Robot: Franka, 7 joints.
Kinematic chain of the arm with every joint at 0, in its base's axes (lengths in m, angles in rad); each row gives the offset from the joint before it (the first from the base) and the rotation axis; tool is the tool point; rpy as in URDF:
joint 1: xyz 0 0 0.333 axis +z
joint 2: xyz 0 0 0 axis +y
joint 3: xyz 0 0 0.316 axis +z
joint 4: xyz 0.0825 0 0 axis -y
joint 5: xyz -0.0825 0 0.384 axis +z
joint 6: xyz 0 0 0 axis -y
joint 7: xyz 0.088 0 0 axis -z
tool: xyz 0 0 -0.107 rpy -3.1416 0 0
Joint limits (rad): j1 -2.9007..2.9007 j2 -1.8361..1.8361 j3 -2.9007..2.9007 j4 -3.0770..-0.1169 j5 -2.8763..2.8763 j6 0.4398..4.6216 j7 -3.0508..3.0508
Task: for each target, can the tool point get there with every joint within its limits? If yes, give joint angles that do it. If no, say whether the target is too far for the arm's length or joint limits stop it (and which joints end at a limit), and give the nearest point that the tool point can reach.
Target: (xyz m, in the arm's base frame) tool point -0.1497 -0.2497 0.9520
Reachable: yes | joints 1.0091 -1.1423 -0.3321 -1.2580 -1.5013 4.0209 0.3048
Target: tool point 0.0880 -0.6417 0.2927
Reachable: yes | joints -1.7639 0.9564 0.2466 -1.1227 -2.2368 4.0582 2.2167
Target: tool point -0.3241 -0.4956 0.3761
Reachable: yes | joints -2.2168 0.2295 0.2285 -2.0325 1.5133 3.1580 2.5439
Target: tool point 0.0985 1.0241 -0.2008
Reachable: no: too far | nearest point 0.0729 0.7580 -0.0621 | short by 0.301 m
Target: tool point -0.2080 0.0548 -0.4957
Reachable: no: joint limits stop it (at a limit: joint 2) | nearest point -0.2216 0.0584 -0.3580 | short by 0.138 m
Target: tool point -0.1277 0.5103 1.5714
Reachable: no: too far | nearest point -0.0814 0.3254 1.1226 | short by 0.488 m
